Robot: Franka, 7 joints.
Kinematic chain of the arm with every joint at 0, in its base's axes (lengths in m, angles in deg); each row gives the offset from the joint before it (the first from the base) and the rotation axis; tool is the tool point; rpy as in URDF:
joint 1: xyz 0 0 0.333 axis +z
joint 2: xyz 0 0 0 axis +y
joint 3: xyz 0 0 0.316 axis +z
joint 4: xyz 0.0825 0 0 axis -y
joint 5: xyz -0.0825 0 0.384 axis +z
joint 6: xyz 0 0 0 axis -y
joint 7: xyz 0.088 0 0 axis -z
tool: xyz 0 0 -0.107 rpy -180 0 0
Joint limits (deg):
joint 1: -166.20..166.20
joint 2: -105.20..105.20
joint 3: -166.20..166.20
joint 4: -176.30..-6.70
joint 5: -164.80..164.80
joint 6: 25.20..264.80
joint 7: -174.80..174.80
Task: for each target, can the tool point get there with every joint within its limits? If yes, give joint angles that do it. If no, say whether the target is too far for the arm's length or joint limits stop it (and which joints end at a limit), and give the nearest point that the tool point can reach.
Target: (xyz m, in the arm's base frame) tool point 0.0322 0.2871 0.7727
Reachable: yes | joints -25.12 -71.61 19.44 -122.96 -70.24 239.40 -83.30
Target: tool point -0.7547 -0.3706 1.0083
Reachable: no: too far | nearest point -0.6004 -0.2948 0.8702 | short by 0.221 m
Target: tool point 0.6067 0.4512 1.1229
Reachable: no: too far | nearest point 0.4760 0.3540 0.9527 | short by 0.236 m
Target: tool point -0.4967 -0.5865 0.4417
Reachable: yes | joints -122.55 69.96 -76.32 -20.35 97.70 69.37 73.34
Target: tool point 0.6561 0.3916 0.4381
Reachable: yes | joints -130.24 -43.86 140.59 -70.66 -75.64 184.52 -67.77
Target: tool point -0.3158 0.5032 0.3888
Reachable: yes | joints -120.33 -31.77 -120.26 -121.94 -54.30 192.78 -70.27
